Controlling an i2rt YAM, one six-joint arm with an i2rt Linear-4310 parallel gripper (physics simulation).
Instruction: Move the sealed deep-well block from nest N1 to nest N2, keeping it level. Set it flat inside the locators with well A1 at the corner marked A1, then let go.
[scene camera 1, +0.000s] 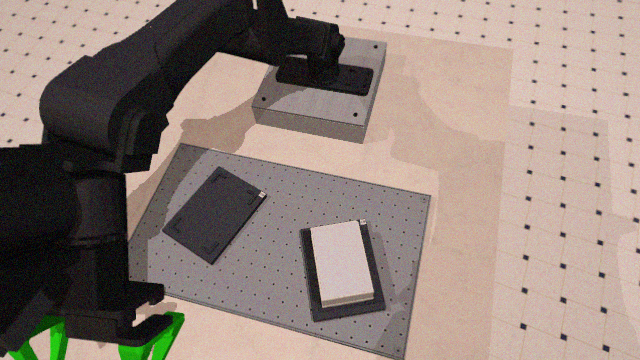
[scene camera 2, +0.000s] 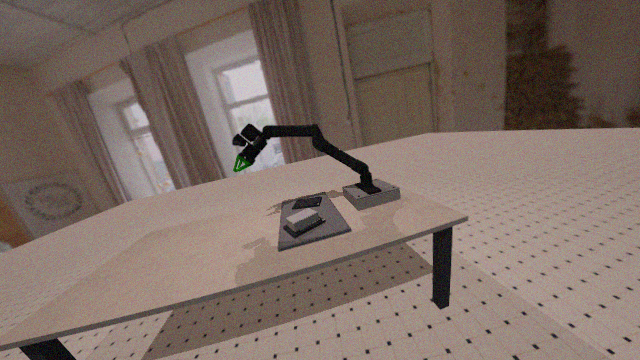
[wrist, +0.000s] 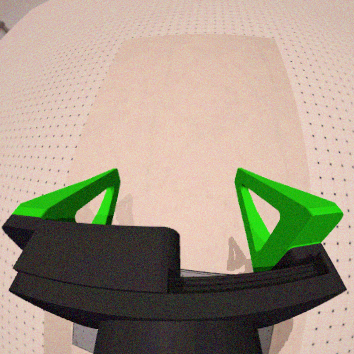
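Seen in the pictures: gripper, fingertip midpoint: (scene camera 2: 236, 171) (wrist: 176, 174); arm's base at its link origin: (scene camera 1: 324, 77) (scene camera 2: 367, 188).
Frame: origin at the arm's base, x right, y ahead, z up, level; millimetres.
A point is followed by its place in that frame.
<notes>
The white deep-well block (scene camera 1: 342, 262) @(y 387, x -137, z 5 mm) (scene camera 2: 302, 218) @(y 381, x -167, z 4 mm) lies flat on a dark nest plate (scene camera 1: 378, 295) @(y 413, x -205, z -37 mm), at the right of the pegboard in scene camera 1. A small pale label shows at that nest's upper right corner. The other dark nest (scene camera 1: 215, 215) @(y 345, x 118, z -37 mm) (scene camera 2: 307, 202) @(y 337, x 110, z -37 mm) is bare, with corner locators and a small pale label at its right corner. Which nest is N1 or N2 cannot be read. My gripper (scene camera 2: 239, 169) @(y 646, x 26, z 247 mm) (wrist: 176, 174) @(y 646, x 26, z 247 mm) is open and empty, high above the table and away from both nests. Its fingertips are cut off in scene camera 1.
The grey perforated board (scene camera 1: 280, 280) @(y 428, x -36, z -49 mm) (scene camera 2: 332, 227) @(y 266, x -216, z -49 mm) carries both nests. The arm's grey base block (scene camera 1: 310, 125) @(y 108, x 2, z -30 mm) (scene camera 2: 375, 199) @(y 9, x -109, z -27 mm) stands behind the board. The arm reaches over the left side in scene camera 1. The pale table (scene camera 2: 200, 250) @(y 881, x -92, z -62 mm) (wrist: 200, 100) @(y 1004, x 23, z -62 mm) extends beyond the board.
</notes>
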